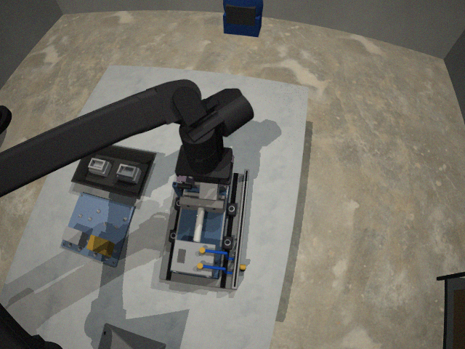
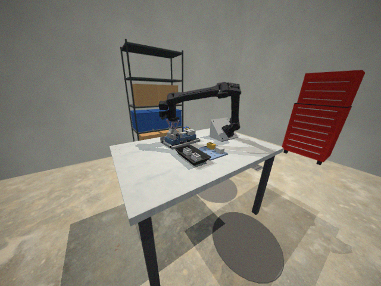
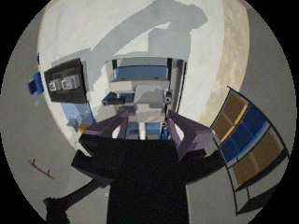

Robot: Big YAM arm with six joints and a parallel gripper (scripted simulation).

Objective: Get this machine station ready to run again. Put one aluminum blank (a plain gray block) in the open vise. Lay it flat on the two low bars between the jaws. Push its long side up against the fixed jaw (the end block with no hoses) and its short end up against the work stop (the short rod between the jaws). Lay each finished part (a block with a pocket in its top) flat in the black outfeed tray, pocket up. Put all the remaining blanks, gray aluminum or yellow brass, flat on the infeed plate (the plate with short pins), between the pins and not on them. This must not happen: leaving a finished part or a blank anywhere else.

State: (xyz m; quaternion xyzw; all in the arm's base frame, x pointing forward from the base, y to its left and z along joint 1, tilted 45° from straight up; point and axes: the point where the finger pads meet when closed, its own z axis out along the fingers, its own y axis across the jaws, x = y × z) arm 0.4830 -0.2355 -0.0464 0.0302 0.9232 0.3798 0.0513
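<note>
Now: hand 3 cm above the gray aluminum blank. Round my hand: blue vise: 10 cm below, 7 cm behind, 2 cm to the left; pale rod: 9 cm behind, 6 cm below, 2 cm to the left; brass blank: 28 cm to the left, 16 cm behind, 11 cm below.
</note>
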